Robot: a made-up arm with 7 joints. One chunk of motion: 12 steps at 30 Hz.
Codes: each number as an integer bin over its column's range. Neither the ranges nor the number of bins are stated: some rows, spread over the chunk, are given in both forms.
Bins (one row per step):
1: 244 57 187 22 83 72 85
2: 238 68 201 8 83 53 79
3: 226 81 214 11 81 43 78
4: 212 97 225 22 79 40 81
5: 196 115 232 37 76 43 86
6: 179 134 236 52 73 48 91
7: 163 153 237 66 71 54 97
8: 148 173 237 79 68 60 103
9: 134 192 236 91 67 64 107
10: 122 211 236 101 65 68 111
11: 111 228 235 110 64 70 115
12: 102 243 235 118 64 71 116
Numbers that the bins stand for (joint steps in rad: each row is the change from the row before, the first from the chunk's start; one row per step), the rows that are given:
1: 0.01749 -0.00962 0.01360 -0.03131 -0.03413 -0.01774 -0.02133
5: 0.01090 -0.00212 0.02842 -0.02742 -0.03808 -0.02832 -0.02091
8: 0.00431 0.00539 0.03007 -0.01655 -0.04260 -0.02212 -0.01378
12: -0.00200 0.01445 0.02941 -0.00646 -0.04486 -0.01811 -0.00833
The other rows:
2: 0.01667 -0.00820 0.01821 -0.03493 -0.03413 -0.02467 -0.02385
3: 0.01502 -0.00652 0.02249 -0.03415 -0.03526 -0.02832 -0.02427
4: 0.01310 -0.00445 0.02612 -0.03131 -0.03639 -0.02941 -0.02301
6: 0.00857 0.00034 0.02974 -0.02354 -0.03978 -0.02649 -0.01882
7: 0.00637 0.00280 0.03007 -0.01992 -0.04091 -0.02431 -0.01630
9: 0.00239 0.00785 0.02974 -0.01345 -0.04316 -0.02066 -0.01210
10: 0.00075 0.01031 0.02974 -0.01086 -0.04429 -0.01920 -0.01042
11: -0.00076 0.01251 0.02941 -0.00853 -0.04486 -0.01847 -0.00875

